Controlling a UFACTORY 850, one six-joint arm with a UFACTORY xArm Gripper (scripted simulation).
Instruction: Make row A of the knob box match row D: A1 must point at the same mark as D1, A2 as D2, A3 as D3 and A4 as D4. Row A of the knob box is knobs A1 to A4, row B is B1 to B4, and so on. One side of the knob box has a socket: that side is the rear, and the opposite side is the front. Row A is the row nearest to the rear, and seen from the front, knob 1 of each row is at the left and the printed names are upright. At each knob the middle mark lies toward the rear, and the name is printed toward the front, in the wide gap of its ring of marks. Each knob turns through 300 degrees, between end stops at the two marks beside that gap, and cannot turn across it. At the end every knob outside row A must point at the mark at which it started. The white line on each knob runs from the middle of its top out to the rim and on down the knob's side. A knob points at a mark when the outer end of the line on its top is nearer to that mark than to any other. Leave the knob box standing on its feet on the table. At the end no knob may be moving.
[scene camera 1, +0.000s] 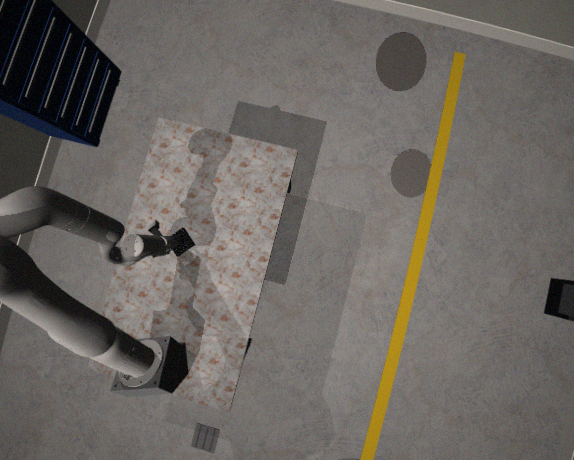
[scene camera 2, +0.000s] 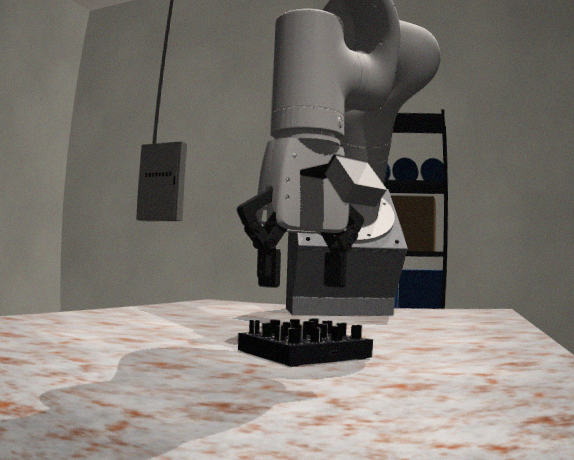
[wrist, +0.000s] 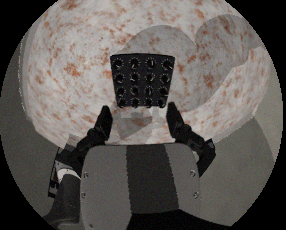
Labels:
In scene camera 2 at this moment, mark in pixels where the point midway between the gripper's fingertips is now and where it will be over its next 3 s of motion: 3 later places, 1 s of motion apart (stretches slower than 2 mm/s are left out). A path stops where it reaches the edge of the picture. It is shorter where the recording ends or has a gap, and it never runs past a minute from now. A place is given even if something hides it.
My gripper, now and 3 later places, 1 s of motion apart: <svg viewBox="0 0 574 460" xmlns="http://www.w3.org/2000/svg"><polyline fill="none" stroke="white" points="303,287 286,285 279,284 289,283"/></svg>

